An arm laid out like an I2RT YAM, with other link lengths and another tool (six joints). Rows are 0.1 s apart.
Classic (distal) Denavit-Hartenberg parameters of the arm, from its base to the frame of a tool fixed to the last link. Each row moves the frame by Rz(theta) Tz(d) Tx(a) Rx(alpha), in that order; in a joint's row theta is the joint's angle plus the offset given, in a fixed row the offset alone. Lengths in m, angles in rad.
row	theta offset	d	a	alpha
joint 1	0.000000	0.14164	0.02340	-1.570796
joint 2	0.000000	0.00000	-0.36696	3.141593
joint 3	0.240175	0.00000	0.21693	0.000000
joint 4	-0.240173	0.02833	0.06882	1.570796
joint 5	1.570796	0.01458	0.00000	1.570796
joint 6	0.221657	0.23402	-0.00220	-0.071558
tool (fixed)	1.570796	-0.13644	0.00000	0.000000
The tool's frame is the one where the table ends.
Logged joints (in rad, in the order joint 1, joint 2, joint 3, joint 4, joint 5, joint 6), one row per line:
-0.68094, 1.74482, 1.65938, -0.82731, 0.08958, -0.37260
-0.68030, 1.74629, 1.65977, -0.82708, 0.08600, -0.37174
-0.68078, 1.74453, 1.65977, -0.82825, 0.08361, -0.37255
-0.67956, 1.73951, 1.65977, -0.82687, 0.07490, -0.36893
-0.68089, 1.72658, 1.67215, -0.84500, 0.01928, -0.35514
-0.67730, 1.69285, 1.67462, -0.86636, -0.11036, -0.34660
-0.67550, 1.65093, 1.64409, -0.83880, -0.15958, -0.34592
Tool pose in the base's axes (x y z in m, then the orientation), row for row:
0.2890, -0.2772, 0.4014, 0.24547, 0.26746, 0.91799, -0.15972
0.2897, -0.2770, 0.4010, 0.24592, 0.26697, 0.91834, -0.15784
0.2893, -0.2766, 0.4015, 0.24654, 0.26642, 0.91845, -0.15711
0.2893, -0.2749, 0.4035, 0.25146, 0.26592, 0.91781, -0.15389
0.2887, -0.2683, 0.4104, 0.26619, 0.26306, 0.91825, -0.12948
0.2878, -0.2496, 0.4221, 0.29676, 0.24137, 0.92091, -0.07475
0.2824, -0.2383, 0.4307, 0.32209, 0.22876, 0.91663, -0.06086
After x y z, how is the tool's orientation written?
As a quaternion, w x y z.
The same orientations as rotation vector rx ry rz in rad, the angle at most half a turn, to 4 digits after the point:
0.7299, 2.5053, -0.4359
0.7284, 2.5056, -0.4307
0.7267, 2.5051, -0.4285
0.7235, 2.4970, -0.4187
0.7103, 2.4794, -0.3496
0.6418, 2.4485, -0.1987
0.6006, 2.4068, -0.1598

